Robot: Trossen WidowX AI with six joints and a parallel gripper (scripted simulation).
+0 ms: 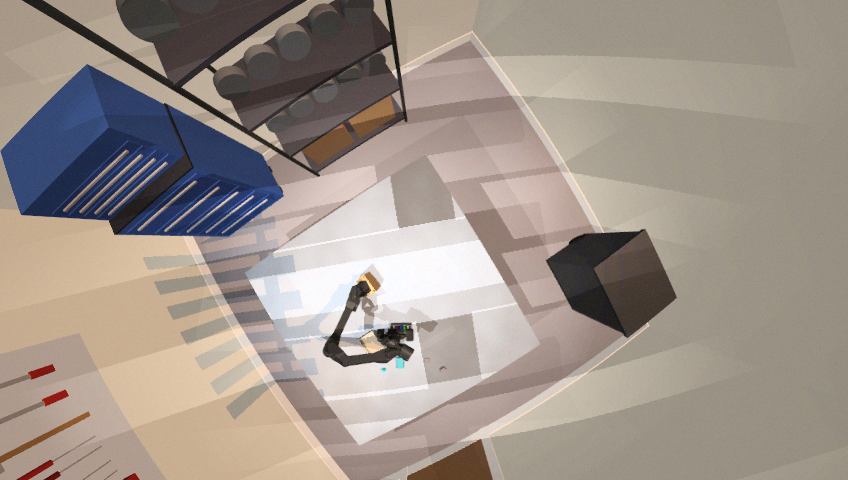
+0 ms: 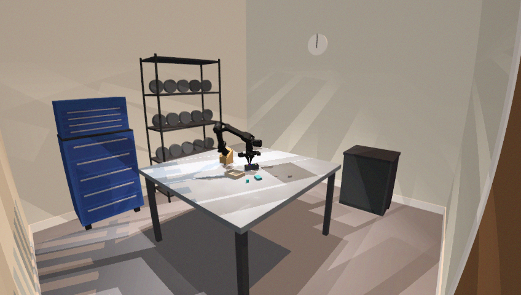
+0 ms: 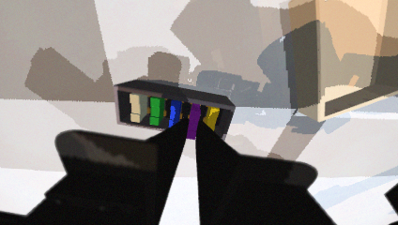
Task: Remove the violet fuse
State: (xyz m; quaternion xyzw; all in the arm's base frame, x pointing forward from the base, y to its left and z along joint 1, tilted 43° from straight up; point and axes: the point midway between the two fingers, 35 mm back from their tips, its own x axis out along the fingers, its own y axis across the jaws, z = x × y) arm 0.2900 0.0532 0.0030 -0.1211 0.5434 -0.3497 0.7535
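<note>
The shallow tan tray lies 180 mm to the right of my gripper tip, 50 mm below it and 30 mm ahead of it. From my gripper tip the other things lie so: teal block (200 mm ahead, 80 mm to the right, 40 mm below).
</note>
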